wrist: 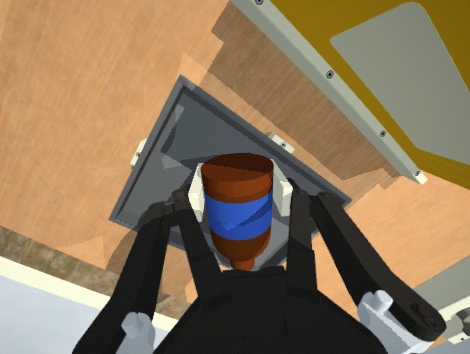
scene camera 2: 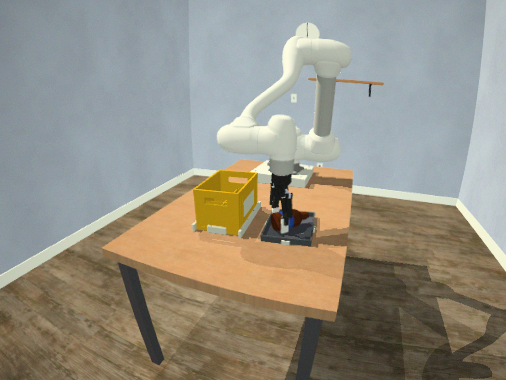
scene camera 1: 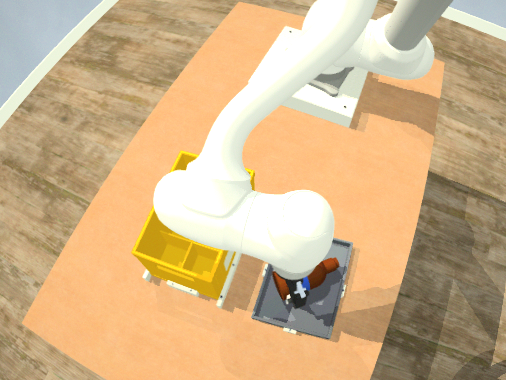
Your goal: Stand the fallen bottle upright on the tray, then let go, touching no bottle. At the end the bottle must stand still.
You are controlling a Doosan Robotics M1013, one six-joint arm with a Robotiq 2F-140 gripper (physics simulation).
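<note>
A brown bottle with a blue label lies on its side in the grey tray. In scene camera 1 its neck points to the right, toward the tray's right edge. My gripper is shut on the bottle, with one white pad on each side of it at the label and the base end. In scene camera 1 the arm's wrist hides part of the bottle and of the fingers.
A yellow crate with compartments stands beside the tray, between white rails. Small white blocks sit against the tray's outer sides. The arm's white base plate is at the far end of the table.
</note>
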